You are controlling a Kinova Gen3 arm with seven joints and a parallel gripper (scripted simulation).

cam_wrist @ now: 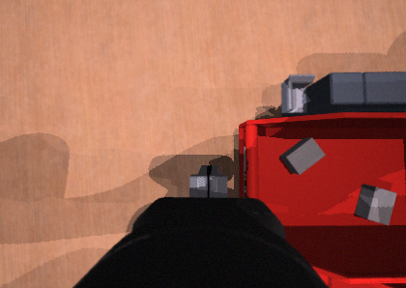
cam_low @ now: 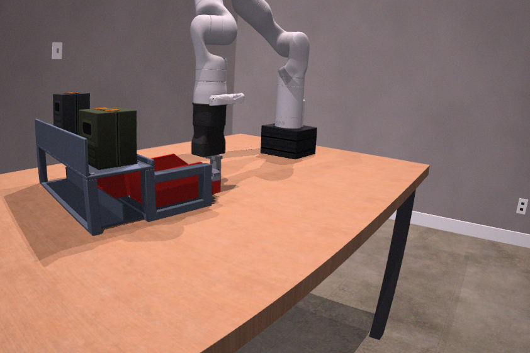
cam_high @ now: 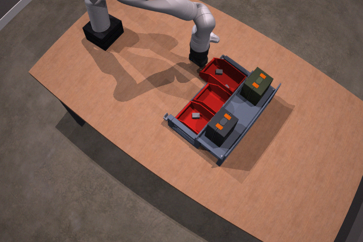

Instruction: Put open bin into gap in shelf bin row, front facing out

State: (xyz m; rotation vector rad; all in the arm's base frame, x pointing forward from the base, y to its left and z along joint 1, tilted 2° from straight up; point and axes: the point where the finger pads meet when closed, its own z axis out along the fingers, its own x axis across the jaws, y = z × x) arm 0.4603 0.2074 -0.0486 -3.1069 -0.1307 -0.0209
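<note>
My hand is 90 mm short of the shelf lip, 110 mm to the left of it and 30 mm above it. From my hand the other things lie so: black box: 290 mm ahead, 210 mm to the right, 130 mm above; green box: 270 mm ahead, 20 mm to the left, 120 mm above.
</note>
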